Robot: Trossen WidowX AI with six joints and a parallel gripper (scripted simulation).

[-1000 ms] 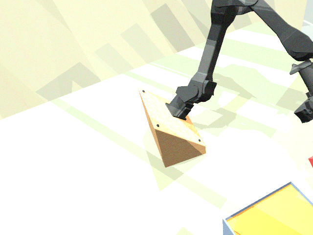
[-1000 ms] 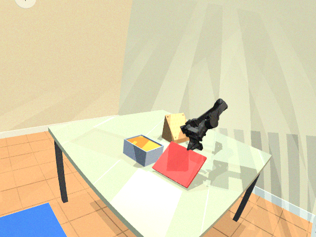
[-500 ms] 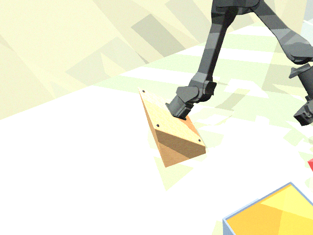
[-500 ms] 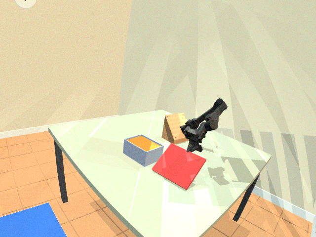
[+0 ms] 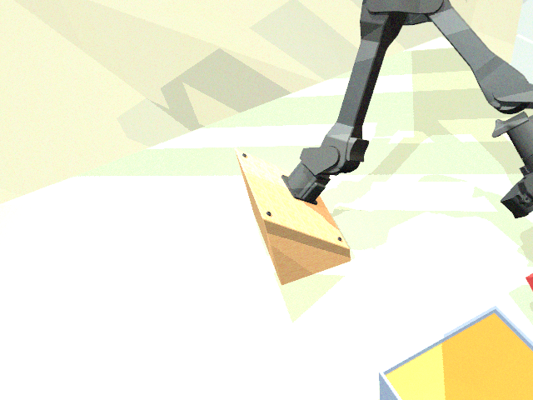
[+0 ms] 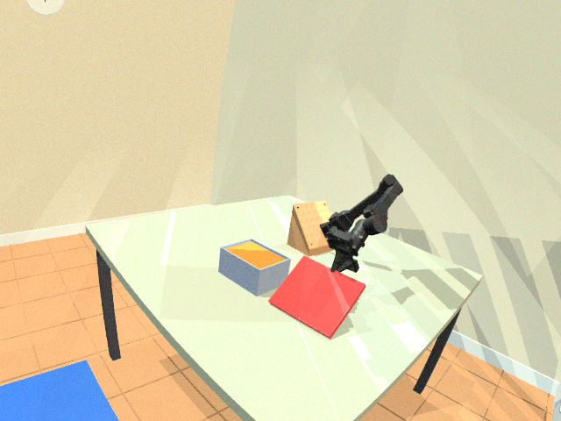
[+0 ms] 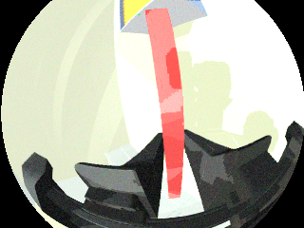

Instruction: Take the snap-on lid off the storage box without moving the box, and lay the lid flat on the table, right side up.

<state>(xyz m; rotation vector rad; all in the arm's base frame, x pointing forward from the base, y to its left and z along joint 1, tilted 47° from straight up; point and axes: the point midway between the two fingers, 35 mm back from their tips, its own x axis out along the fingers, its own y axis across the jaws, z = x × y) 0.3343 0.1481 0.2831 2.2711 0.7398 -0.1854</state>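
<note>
The red lid is 70 mm ahead of my gripper tip and 50 mm below it. From my gripper tip the other things lie so: storage box: 260 mm to the right, 90 mm ahead, 70 mm below.
</note>
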